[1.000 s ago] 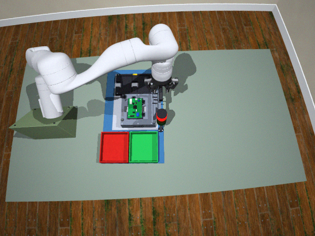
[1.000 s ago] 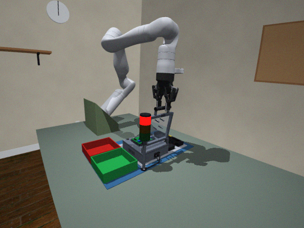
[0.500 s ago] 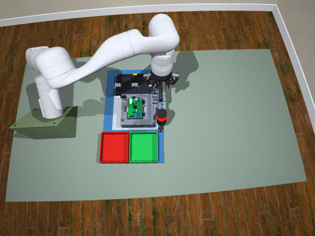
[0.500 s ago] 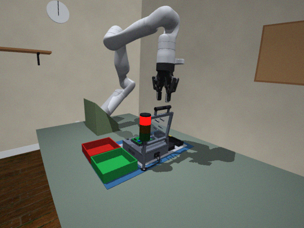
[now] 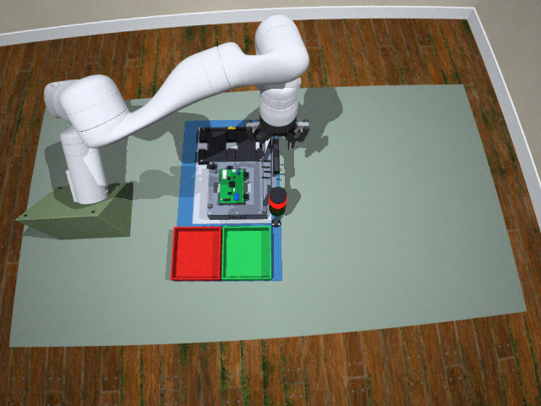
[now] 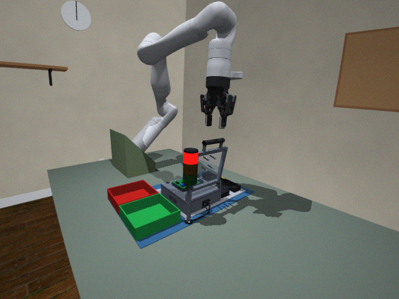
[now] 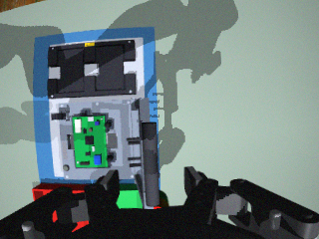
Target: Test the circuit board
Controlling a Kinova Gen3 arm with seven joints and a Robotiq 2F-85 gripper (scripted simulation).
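My gripper is now 260 mm above the green circuit board and 130 mm past it. Also, from my hand: nest (260 mm below, 130 mm behind); black latch hook (240 mm below, 200 mm behind, 50 mm to the left); clear lid (150 mm below, 20 mm behind).
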